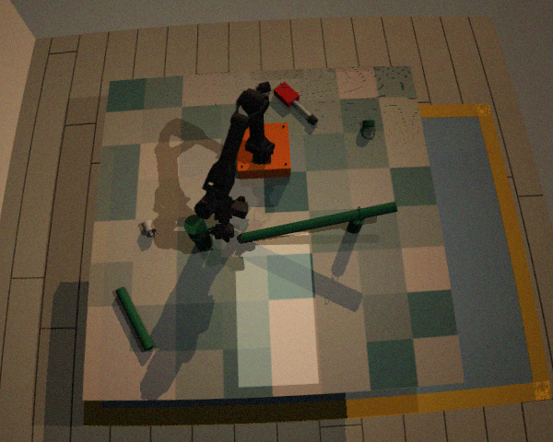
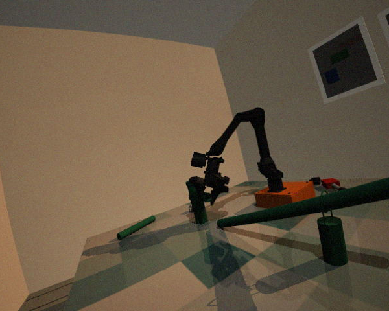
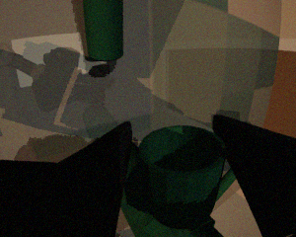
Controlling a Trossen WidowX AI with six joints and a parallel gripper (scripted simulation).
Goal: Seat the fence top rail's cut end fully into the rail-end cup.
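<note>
Right now the green rail-end cup is 1 cm behind my gripper tip, 3 cm to the right of it and 3 cm above it. From my gripper tip the other things lie so: small white piece: 6 cm behind, 30 cm to the right, 8 cm below; then short green post: 5 cm behind, 45 cm to the left; then green tube: 26 cm ahead, 33 cm to the right, 8 cm below.
</note>
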